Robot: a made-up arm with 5 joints.
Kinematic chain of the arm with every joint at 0, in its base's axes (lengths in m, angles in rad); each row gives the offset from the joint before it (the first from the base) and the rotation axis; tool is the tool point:
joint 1: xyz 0 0 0.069 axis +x
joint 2: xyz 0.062 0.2 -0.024 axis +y
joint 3: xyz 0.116 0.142 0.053 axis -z
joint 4: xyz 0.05 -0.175 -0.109 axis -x
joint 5: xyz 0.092 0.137 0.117 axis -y
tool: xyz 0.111 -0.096 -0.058
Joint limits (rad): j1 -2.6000..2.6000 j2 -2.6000..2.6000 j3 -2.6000..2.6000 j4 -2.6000..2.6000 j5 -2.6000..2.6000
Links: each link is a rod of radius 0.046 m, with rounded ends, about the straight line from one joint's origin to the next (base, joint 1, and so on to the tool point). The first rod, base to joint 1, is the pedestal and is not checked.
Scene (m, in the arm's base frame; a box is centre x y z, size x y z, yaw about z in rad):
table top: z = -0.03
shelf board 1: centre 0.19 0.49 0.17 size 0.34 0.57 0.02 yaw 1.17
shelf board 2: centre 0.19 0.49 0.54 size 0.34 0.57 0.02 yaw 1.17
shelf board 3: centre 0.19 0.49 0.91 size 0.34 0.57 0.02 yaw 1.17
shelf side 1: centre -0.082 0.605 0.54 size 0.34 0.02 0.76 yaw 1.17
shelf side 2: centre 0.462 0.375 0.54 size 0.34 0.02 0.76 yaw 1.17
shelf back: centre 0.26 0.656 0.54 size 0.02 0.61 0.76 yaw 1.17
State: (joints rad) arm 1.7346 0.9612 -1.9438 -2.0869 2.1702
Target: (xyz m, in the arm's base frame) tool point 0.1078 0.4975 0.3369
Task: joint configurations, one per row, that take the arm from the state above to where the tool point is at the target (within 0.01 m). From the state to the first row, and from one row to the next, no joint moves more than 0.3 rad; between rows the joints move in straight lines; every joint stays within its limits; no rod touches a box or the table.
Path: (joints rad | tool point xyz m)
1: 1.9658 1.0294 -1.7832 -2.1983 2.3416 | 0.1684 0.2722 0.7549
2: 2.1971 1.0977 -1.6225 -2.3096 2.5130 | 0.1219 0.1720 0.7457
3: 2.2376 1.1372 -1.3609 -2.2850 2.5304 | 0.1136 0.2184 0.6819
4: 2.2781 1.1767 -1.0992 -2.2605 2.5478 | 0.0937 0.2517 0.6058
5: 2.3187 1.2163 -0.8376 -2.2359 2.5652 | 0.0654 0.2680 0.5205
6: 2.3592 1.2558 -0.5759 -2.2113 2.5826 | 0.0326 0.2651 0.4295
7: 2.3997 1.2953 -0.3143 -2.1867 2.6000 | -0.0007 0.2415 0.3369
8: 2.1641 1.2581 -0.5483 -2.1793 2.6000 | 0.0361 0.3274 0.3572
9: 1.9284 1.2209 -0.7823 -2.1719 2.6000 | 0.0731 0.4142 0.3567
10: 1.6928 1.1836 -1.0164 -2.1645 2.6000 | 0.1078 0.4975 0.3369

